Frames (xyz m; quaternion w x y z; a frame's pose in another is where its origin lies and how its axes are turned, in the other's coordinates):
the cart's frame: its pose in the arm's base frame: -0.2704 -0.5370 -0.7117 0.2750 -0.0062 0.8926 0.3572
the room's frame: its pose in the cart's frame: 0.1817 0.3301 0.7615 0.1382 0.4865 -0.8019 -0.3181
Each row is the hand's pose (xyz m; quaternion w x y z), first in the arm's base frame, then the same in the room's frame.
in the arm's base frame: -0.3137 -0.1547 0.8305 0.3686 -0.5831 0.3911 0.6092
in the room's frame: -0.2806 -0.0510 1.9023 0.0137 0.7857 -0.1229 -0.6061
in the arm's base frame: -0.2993 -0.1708 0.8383 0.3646 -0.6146 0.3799 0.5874
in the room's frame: -0.2619 -0.0462 1.9147 0.0121 0.8057 -0.0958 -0.5844
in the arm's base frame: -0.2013 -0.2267 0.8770 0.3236 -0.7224 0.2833 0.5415
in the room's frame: -0.1734 0.0125 1.9689 0.0481 0.8454 0.0419 -0.5303
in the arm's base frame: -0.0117 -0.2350 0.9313 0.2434 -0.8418 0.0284 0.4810
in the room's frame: -0.0761 0.1753 2.0238 0.1248 0.8148 0.3217 -0.4657
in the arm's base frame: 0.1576 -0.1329 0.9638 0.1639 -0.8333 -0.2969 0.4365
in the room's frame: -0.0720 0.3756 2.0241 0.1964 0.6414 0.6010 -0.4346
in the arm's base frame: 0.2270 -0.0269 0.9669 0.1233 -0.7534 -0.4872 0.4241
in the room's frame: -0.1186 0.4898 1.9949 0.2293 0.4764 0.7280 -0.4365
